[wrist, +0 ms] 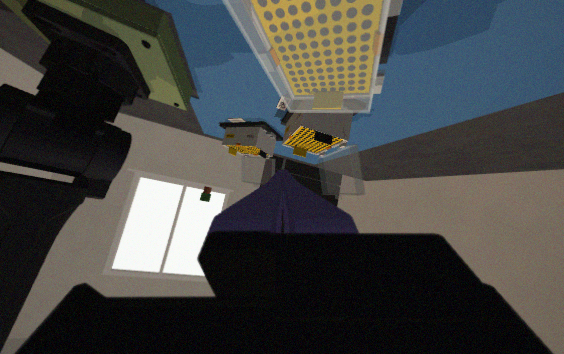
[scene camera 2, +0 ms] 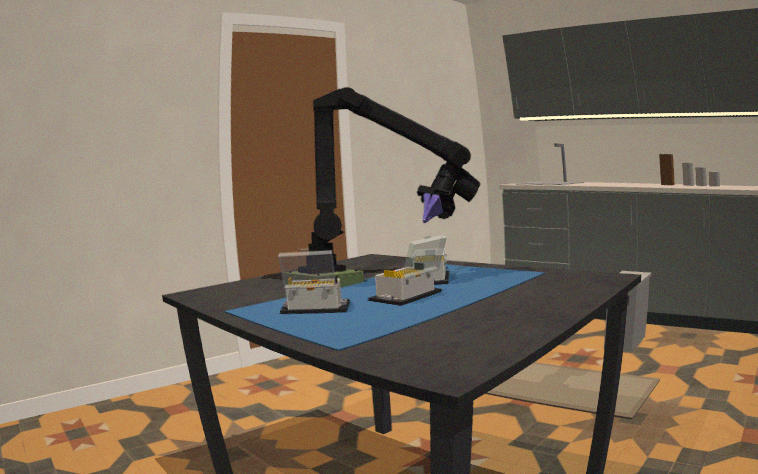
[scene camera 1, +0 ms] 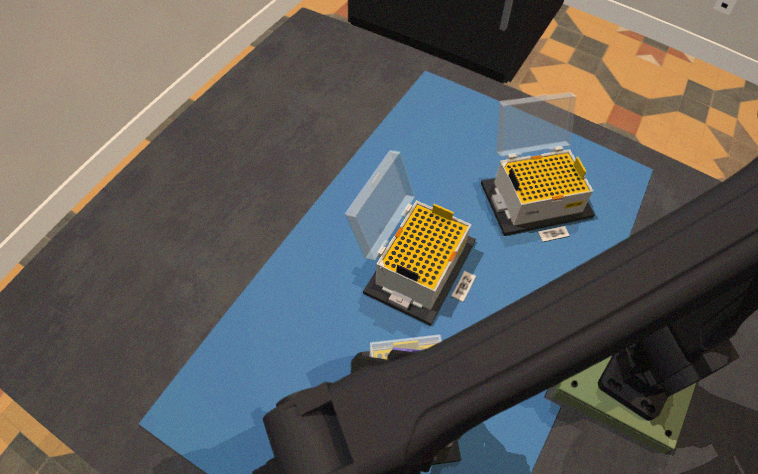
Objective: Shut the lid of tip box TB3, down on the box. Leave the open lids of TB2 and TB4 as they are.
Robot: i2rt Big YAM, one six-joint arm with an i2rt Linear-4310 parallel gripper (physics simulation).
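Seen in the pictures: gripper, between the fingertips: point(wrist: 282, 177) point(scene camera 2: 423, 221); arm's base, origin of its link: point(wrist: 105, 58) point(scene camera 1: 642, 367).
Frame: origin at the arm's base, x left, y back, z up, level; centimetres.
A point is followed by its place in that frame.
Note:
Tip box TB3 point(scene camera 1: 413, 342) {x 16.6, y -25.8, z 4.4 cm} point(scene camera 2: 441, 273) {x 19.2, y -29.3, z -0.7 cm} point(wrist: 325, 55) {x 22.7, y -22.3, z 4.4 cm} is partly hidden by the arm in scene camera 1; its tag is not readable. Its clear lid point(wrist: 300, 104) {x 16.2, y -23.9, z 4.4 cm} lies down over the yellow rack in the wrist view. My gripper point(scene camera 2: 425, 220) {x 20.4, y -22.0, z 12.8 cm} point(wrist: 282, 177) {x 20.4, y -22.0, z 12.8 cm} is shut and empty, raised well above the boxes, apart from the lid. TB2 point(scene camera 1: 424, 245) {x 3.2, y -33.0, z 2.4 cm} point(scene camera 2: 403, 286) point(wrist: 314, 140) {x 4.1, y -33.2, z 2.4 cm} stands with its clear lid point(scene camera 1: 380, 204) {x 3.8, y -40.1, z 6.5 cm} point(scene camera 2: 427, 244) {x 3.0, y -41.8, z 10.1 cm} point(wrist: 345, 170) {x 6.0, y -39.8, z 6.6 cm} upright. TB4 point(scene camera 1: 545, 178) point(scene camera 2: 314, 297) {x -20.4, y -28.8, z 0.2 cm} point(wrist: 245, 137) {x -13.9, y -23.2, z 0.5 cm} also has its lid point(scene camera 1: 536, 122) {x -23.2, y -30.6, z 6.8 cm} point(scene camera 2: 305, 263) {x -23.5, y -31.5, z 8.8 cm} point(wrist: 256, 170) {x -23.6, y -30.2, z 6.8 cm} open.
The boxes stand on a blue mat point(scene camera 1: 268, 324) {x 23.2, y -44.2, z -3.3 cm} point(scene camera 2: 346, 332) {x -25.3, y -48.0, z -3.3 cm} on the dark table point(scene camera 1: 223, 139) {x 2.6, y -73.6, z -3.6 cm} point(scene camera 2: 463, 363) {x -23.6, y -78.8, z -3.6 cm}. The arm's green base plate point(scene camera 1: 626, 419) {x 7.4, y 1.2, z -0.6 cm} point(scene camera 2: 352, 277) {x 4.6, y -8.6, z -1.5 cm} point(wrist: 167, 75) {x 2.4, y -8.2, z 0.2 cm} is beside the mat. The raised lids of TB2 and TB4 stick up above their boxes.

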